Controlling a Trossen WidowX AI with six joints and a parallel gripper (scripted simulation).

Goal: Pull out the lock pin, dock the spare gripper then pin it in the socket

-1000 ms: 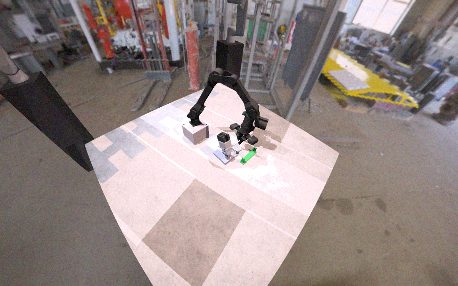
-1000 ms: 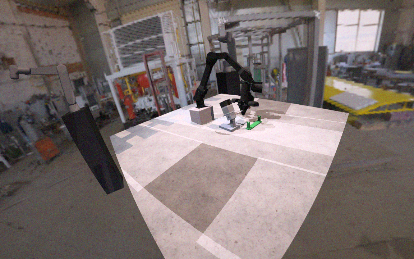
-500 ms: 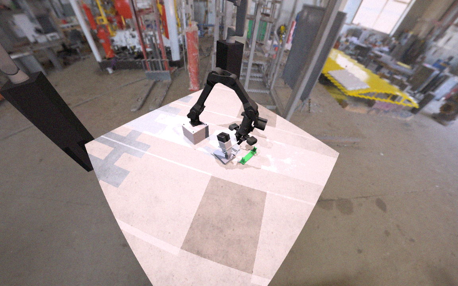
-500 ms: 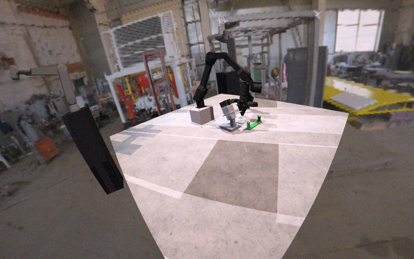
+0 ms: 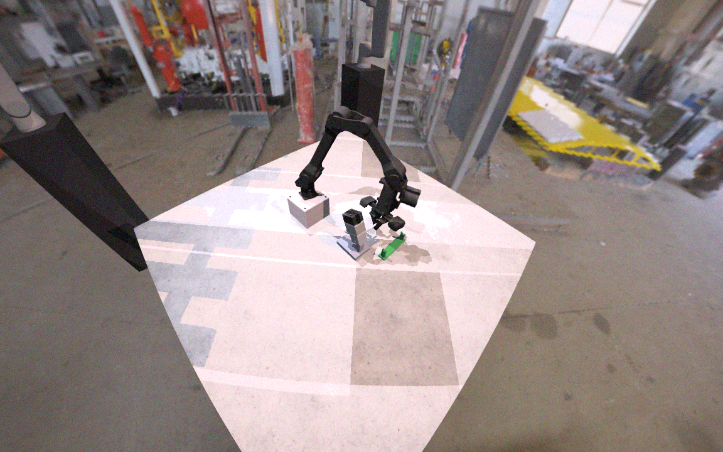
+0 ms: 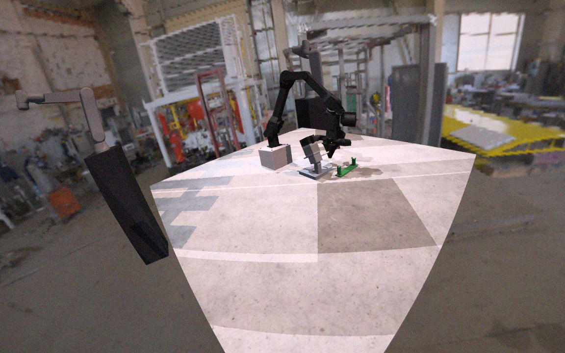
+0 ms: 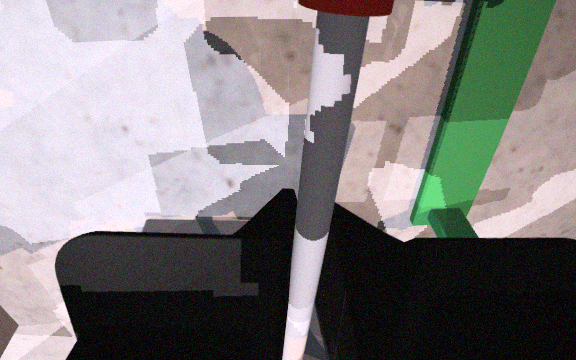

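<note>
My gripper tip is 10 cm to the left of the socket. Round my gripper tip: spare gripper 1 cm behind, 10 cm to the right, 7 cm above; green stand 8 cm ahead, 3 cm to the left, 2 cm below.
</note>
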